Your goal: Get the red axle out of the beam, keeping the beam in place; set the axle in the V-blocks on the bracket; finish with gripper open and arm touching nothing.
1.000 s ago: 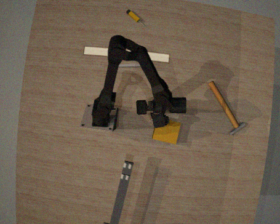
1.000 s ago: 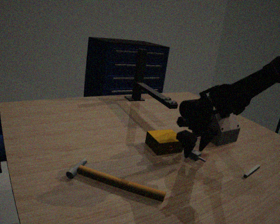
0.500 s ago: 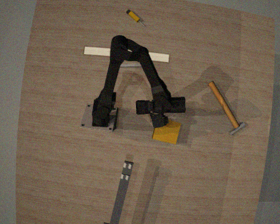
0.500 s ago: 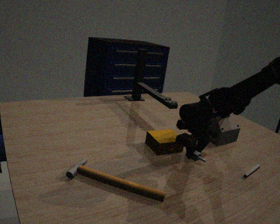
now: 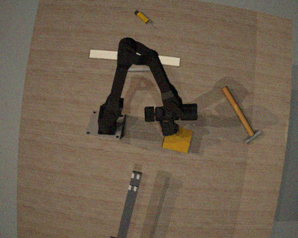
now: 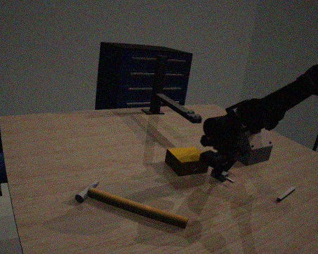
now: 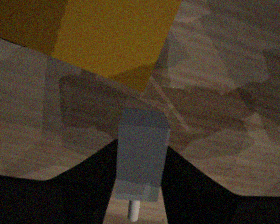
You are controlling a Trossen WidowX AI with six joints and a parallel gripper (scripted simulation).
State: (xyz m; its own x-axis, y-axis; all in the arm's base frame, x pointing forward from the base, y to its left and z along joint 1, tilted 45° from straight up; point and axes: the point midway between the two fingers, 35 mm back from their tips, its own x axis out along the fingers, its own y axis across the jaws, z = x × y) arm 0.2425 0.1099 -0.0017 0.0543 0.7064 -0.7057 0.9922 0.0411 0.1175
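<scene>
Right now the yellow beam is 11 cm to the right of my gripper tip, 5 cm ahead of it and 2 cm above it. From my gripper tip the other things lie so: grey block (2 cm to the left, 1 cm above); grey bar (19 cm to the left, 13 cm behind); yellow screwdriver (43 cm to the left, 13 cm behind).
</scene>
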